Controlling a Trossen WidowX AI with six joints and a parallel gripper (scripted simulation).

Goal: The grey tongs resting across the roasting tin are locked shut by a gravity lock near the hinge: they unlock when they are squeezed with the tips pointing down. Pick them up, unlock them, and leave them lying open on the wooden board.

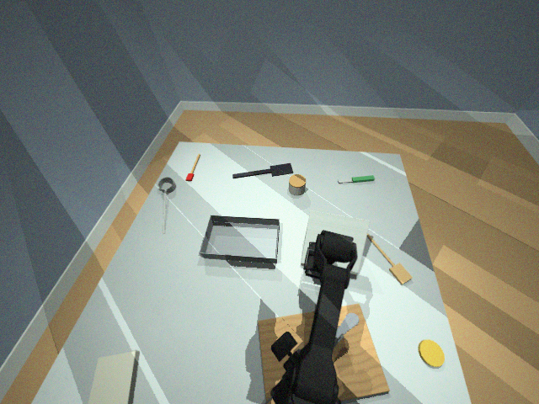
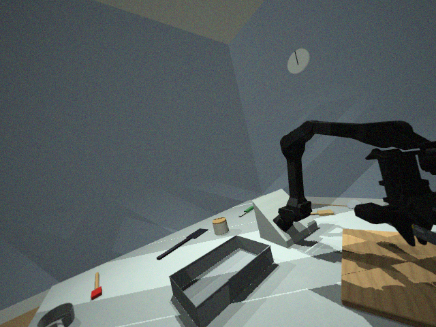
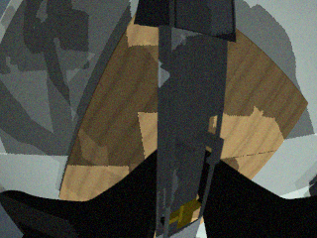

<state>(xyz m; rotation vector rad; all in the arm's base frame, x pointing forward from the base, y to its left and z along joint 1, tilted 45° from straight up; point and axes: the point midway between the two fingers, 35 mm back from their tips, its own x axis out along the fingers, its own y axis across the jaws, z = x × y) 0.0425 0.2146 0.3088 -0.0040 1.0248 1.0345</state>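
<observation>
Right now my gripper tip is 60 mm past the wooden board, 50 mm to the left of it and 90 mm above it. From my gripper tip the other things lie so: yellow disc: 410 mm behind, 90 mm to the right, 90 mm below; then yellow lock piece: 10 mm behind, 10 mm to the right, 40 mm above; then roasting tin: 260 mm ahead, 410 mm to the right, 70 mm below.
</observation>
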